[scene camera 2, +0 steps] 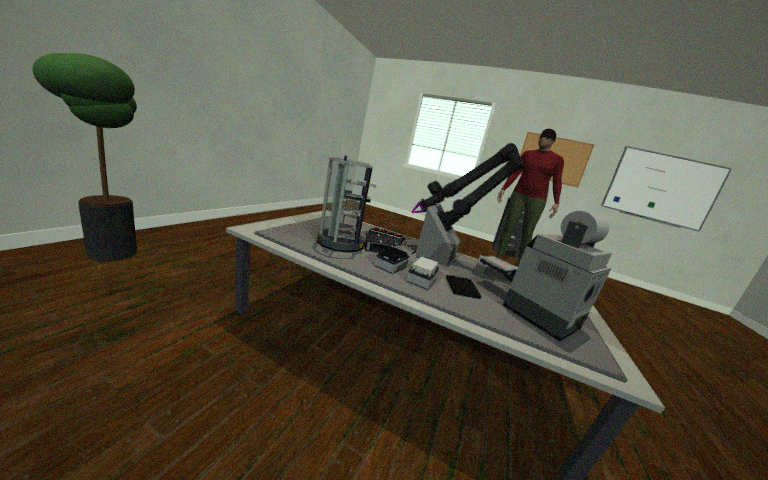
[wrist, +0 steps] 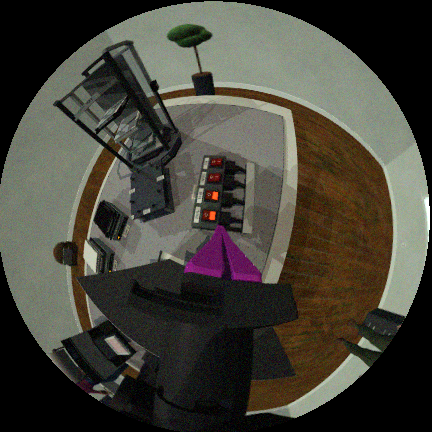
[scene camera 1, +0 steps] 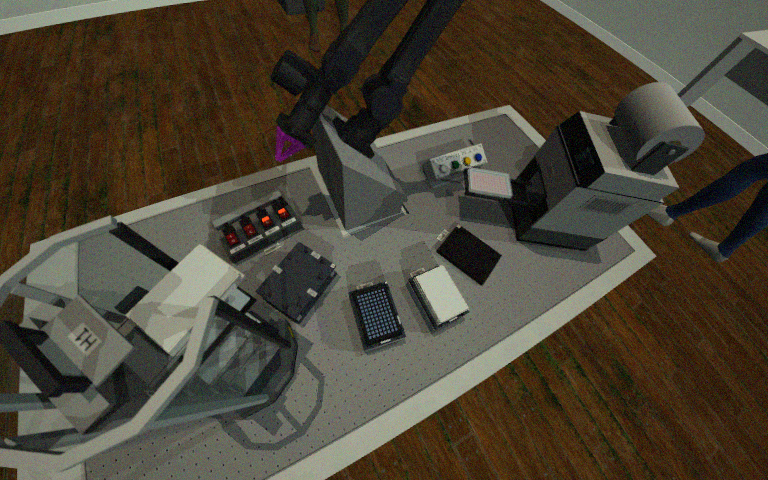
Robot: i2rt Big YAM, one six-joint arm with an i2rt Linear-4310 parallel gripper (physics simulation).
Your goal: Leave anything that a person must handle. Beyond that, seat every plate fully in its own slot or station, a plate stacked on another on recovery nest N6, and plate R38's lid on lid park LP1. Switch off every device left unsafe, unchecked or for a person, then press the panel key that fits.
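Seen in the pictures: gripper, fingertip midpoint: (scene camera 2: 411, 212) (wrist: 218, 228) (scene camera 1: 277, 160); arm's base at its link origin: (scene camera 2: 443, 221) (scene camera 1: 352, 140).
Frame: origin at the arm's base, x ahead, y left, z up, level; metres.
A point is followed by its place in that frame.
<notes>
My gripper (scene camera 1: 278, 159) {y -0.199, x 0.018, z 0.000 m} (scene camera 2: 414, 211) {y -0.199, x 0.018, z 0.000 m} (wrist: 218, 228) {y -0.199, x 0.018, z 0.000 m} is shut and empty, held above and behind the switch strip (scene camera 1: 261, 230) {y -0.297, x 0.101, z -0.156 m} (wrist: 206, 192) {y -0.277, x 0.094, z -0.143 m}. Two rockers on the strip are dark red; two glow orange. The panel (scene camera 1: 458, 161) {y 0.350, x 0.053, z -0.123 m} has white, green, yellow and blue keys. A dark well plate (scene camera 1: 378, 314) {y -0.077, x 0.429, z -0.134 m} sits on one nest and a white-topped plate (scene camera 1: 440, 294) {y 0.080, x 0.440, z -0.113 m} (scene camera 2: 424, 265) {y 0.090, x 0.470, z -0.114 m} on another. A pinkish plate (scene camera 1: 489, 183) {y 0.354, x 0.202, z -0.065 m} (wrist: 117, 345) {y 0.331, x 0.181, z -0.065 m} lies on the tray of the grey device (scene camera 1: 600, 192) {y 0.498, x 0.387, z 0.072 m} (scene camera 2: 557, 283) {y 0.576, x 0.429, z -0.006 m}. Plates also stand inside the glass-walled tower H1 (scene camera 1: 87, 339) {y -0.416, x 0.418, z 0.216 m} (scene camera 2: 345, 203) {y -0.344, x 0.502, z 0.043 m} (wrist: 120, 105). Labels are mostly unreadable.
A dark four-post station (scene camera 1: 297, 281) {y -0.236, x 0.286, z -0.136 m} (wrist: 150, 192) {y -0.226, x 0.245, z -0.136 m} stands between strip and nests. A flat black pad (scene camera 1: 468, 254) {y 0.245, x 0.350, z -0.181 m} (scene camera 2: 463, 286) {y 0.259, x 0.363, z -0.181 m} lies right of the nests. A grey arm base (scene camera 1: 359, 186) {y -0.028, x 0.143, z -0.015 m} (scene camera 2: 437, 237) {y 0.027, x 0.140, z -0.066 m} stands behind them. A person (scene camera 2: 535, 181) stands behind the table; another person's legs (scene camera 1: 719, 198) show at right.
</notes>
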